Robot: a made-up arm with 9 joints.
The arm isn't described. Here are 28 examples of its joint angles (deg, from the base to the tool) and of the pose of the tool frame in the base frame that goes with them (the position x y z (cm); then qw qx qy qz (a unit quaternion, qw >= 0)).
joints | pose
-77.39 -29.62 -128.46 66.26 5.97 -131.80 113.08 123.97 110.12 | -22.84 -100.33 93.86 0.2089 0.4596 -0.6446 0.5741
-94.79 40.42 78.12 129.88 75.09 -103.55 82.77 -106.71 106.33 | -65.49 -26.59 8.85 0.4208 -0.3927 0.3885 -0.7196
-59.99 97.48 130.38 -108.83 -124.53 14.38 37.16 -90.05 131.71 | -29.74 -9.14 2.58 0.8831 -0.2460 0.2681 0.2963
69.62 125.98 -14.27 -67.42 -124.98 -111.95 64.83 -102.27 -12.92 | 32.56 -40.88 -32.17 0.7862 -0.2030 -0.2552 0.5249
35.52 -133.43 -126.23 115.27 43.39 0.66 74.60 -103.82 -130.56 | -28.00 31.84 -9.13 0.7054 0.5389 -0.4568 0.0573
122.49 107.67 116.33 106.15 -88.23 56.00 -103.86 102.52 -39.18 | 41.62 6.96 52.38 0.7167 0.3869 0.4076 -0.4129
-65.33 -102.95 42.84 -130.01 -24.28 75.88 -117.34 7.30 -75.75 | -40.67 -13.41 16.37 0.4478 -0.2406 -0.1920 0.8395
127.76 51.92 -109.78 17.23 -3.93 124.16 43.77 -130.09 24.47 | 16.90 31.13 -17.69 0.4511 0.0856 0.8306 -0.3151
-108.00 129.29 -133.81 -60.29 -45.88 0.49 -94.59 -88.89 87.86 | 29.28 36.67 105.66 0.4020 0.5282 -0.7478 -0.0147
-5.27 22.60 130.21 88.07 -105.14 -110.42 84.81 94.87 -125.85 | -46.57 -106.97 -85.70 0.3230 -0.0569 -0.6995 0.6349
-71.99 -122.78 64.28 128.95 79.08 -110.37 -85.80 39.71 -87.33 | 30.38 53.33 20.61 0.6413 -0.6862 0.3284 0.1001
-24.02 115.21 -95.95 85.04 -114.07 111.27 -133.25 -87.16 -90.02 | 52.12 32.68 63.08 0.6067 0.0938 -0.0258 -0.7890
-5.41 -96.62 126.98 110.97 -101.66 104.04 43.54 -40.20 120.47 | -39.61 -28.92 82.09 0.8538 0.4809 -0.1350 0.1466
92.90 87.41 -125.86 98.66 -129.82 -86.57 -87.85 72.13 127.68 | 22.32 -41.19 -100.09 0.1320 -0.0925 -0.9347 0.3169
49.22 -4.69 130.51 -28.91 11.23 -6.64 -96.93 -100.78 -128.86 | -106.30 37.54 -44.44 0.9643 -0.0118 0.1914 0.1825
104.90 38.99 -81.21 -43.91 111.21 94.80 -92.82 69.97 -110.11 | 7.41 -17.17 4.88 0.5485 0.7376 -0.3680 0.1398
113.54 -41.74 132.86 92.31 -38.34 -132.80 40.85 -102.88 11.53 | -73.24 0.40 -56.65 0.3743 0.4115 -0.0156 0.8308
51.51 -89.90 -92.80 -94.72 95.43 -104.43 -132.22 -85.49 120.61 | -45.76 -20.40 74.01 0.0786 -0.1345 -0.8568 -0.4916
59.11 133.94 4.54 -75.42 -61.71 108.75 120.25 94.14 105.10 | -23.31 0.80 64.72 0.0264 0.0053 0.5243 0.8511
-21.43 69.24 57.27 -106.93 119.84 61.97 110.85 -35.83 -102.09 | 44.61 -15.92 3.16 0.7662 0.1204 0.4565 -0.4359
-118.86 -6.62 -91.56 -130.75 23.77 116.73 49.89 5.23 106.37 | -8.62 5.90 96.49 0.3286 -0.1352 0.3838 0.8523
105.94 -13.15 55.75 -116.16 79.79 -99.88 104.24 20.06 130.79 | 18.53 51.78 14.72 0.3174 0.1636 0.6018 0.7144
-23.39 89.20 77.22 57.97 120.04 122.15 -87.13 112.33 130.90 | -7.95 31.25 -3.13 0.8173 -0.1830 -0.5463 0.0067
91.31 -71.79 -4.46 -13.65 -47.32 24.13 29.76 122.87 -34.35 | 9.76 44.91 61.23 0.3881 -0.1792 0.2833 0.8585
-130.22 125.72 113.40 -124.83 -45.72 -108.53 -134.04 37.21 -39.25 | -28.05 2.01 40.91 0.2638 -0.4884 0.2955 0.7775
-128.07 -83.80 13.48 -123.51 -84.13 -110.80 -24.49 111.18 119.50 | 61.42 12.14 89.45 0.2473 -0.5085 -0.3962 -0.7234
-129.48 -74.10 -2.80 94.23 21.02 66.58 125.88 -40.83 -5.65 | 17.09 -6.83 42.06 0.5879 0.5716 0.5638 -0.0989
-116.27 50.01 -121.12 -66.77 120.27 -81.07 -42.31 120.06 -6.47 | 27.39 -59.02 23.95 0.7125 0.5842 0.3141 -0.2289
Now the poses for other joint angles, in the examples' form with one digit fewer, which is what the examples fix.
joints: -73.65 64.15 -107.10 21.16 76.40 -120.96 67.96 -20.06 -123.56
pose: 66.9 38.9 46.5 0.801 -0.598 -0.013 -0.004
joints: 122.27 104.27 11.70 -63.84 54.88 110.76 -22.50 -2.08 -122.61
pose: 41.4 -2.0 -8.4 0.370 -0.053 -0.925 0.062
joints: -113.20 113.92 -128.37 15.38 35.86 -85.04 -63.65 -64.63 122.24
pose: 18.4 113.0 87.9 0.579 0.522 -0.625 -0.026
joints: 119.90 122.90 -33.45 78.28 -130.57 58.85 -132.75 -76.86 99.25
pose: 24.6 2.7 10.6 0.869 0.279 -0.297 0.282
